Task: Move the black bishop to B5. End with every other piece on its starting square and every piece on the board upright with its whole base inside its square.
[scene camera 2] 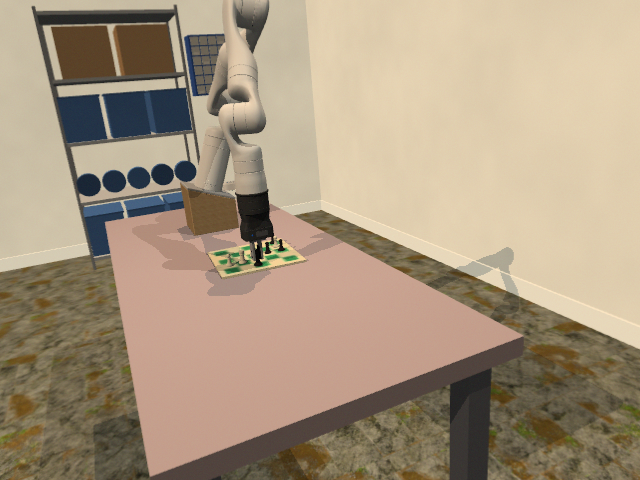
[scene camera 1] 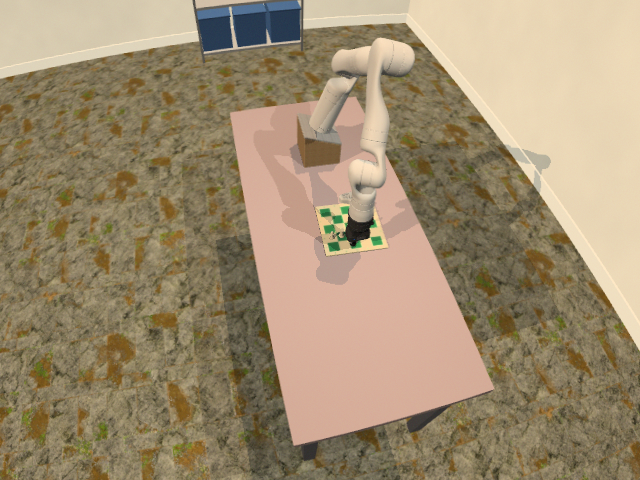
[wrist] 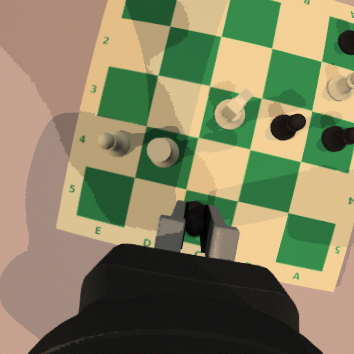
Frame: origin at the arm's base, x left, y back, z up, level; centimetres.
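Seen in the pictures: gripper, fingertip midpoint: (scene camera 2: 257, 259) (scene camera 1: 353, 240) (wrist: 194, 218); arm's base, origin of the base link: (scene camera 2: 208, 188) (scene camera 1: 319, 126).
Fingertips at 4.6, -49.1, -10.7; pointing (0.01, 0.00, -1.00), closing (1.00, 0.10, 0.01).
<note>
Pixels of each thing's middle, then the offset from my fingertips to it, as dx, dy, dz. "spot": a spot on its surface instead.
- black bishop, body centre: (wrist: 193, 221) (scene camera 2: 257, 256) +0.0, -0.1, +0.7
- light square B5, surface spot: (wrist: 259, 231) spot: +4.9, +0.0, -1.5
- chessboard, body centre: (wrist: 229, 118) (scene camera 2: 254, 256) (scene camera 1: 350, 226) +0.7, +7.4, -1.8
- white pawn, body centre: (wrist: 110, 142) -6.7, +3.5, +0.1
- flat-topped white piece, body centre: (wrist: 161, 150) -3.2, +3.8, +0.1
- white piece with a slanted top, body centre: (wrist: 234, 107) +0.6, +7.7, +0.5
- B3, body centre: (wrist: 290, 123) +4.5, +7.7, +0.1
- A3, body centre: (wrist: 344, 136) +8.4, +8.0, +0.1
The black bishop (wrist: 194, 224) (scene camera 2: 257, 259) is upright at square C5, between the two closed fingers of my gripper (wrist: 194, 218) (scene camera 2: 256, 250). Whether its base touches the board cannot be told. The light square B5 (wrist: 259, 231) beside it shows no piece. The chessboard (wrist: 65, 220) (scene camera 1: 356, 251) lies flat on the table. In scene camera 1 the hand covers much of the board, and the bishop's head is hidden.
A white pawn (wrist: 115, 144) stands on E4, a flat-topped white piece (wrist: 163, 151) on D4, and a white piece with a slanted top (wrist: 231, 113) on C3. Black pieces stand on B3 (wrist: 285, 127) and A3 (wrist: 334, 139). A2 holds a white piece (wrist: 339, 88), A1 a black one (wrist: 347, 42).
</note>
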